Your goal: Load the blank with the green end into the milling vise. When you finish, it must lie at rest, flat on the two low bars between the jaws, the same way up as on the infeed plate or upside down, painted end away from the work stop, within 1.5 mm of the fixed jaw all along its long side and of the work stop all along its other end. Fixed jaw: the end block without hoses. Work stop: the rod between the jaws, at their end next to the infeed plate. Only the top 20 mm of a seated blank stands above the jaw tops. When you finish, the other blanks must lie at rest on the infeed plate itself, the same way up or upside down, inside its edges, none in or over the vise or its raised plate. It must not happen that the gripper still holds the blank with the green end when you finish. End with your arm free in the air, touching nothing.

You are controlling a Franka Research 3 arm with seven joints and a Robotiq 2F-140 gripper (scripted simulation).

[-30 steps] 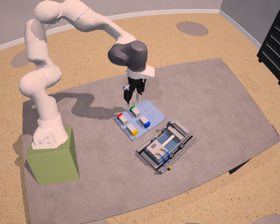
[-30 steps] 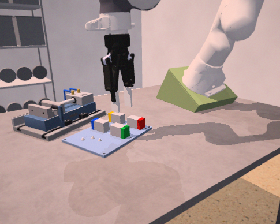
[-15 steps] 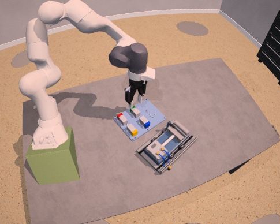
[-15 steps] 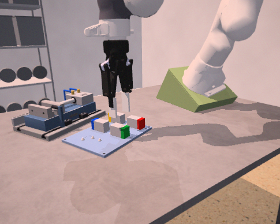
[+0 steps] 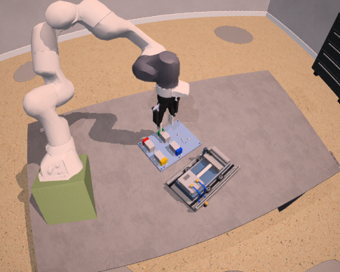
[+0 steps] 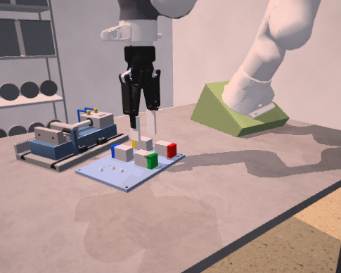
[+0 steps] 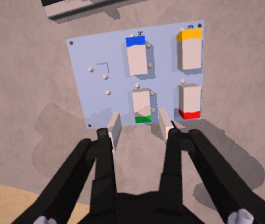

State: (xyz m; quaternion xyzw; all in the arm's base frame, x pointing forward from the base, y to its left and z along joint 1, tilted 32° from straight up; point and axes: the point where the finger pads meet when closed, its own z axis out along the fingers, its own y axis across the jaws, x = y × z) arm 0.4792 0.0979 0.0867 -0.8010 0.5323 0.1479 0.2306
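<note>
Now: hand 10 cm above the green-ended blank. From my hand the other things lie so: red-ended blank 10 cm below, 9 cm behind, 4 cm to the right; blue-ended blank 10 cm below, 9 cm to the right, 3 cm ahead; light blue infeed plate 12 cm below, 4 cm to the right, 2 cm ahead.
</note>
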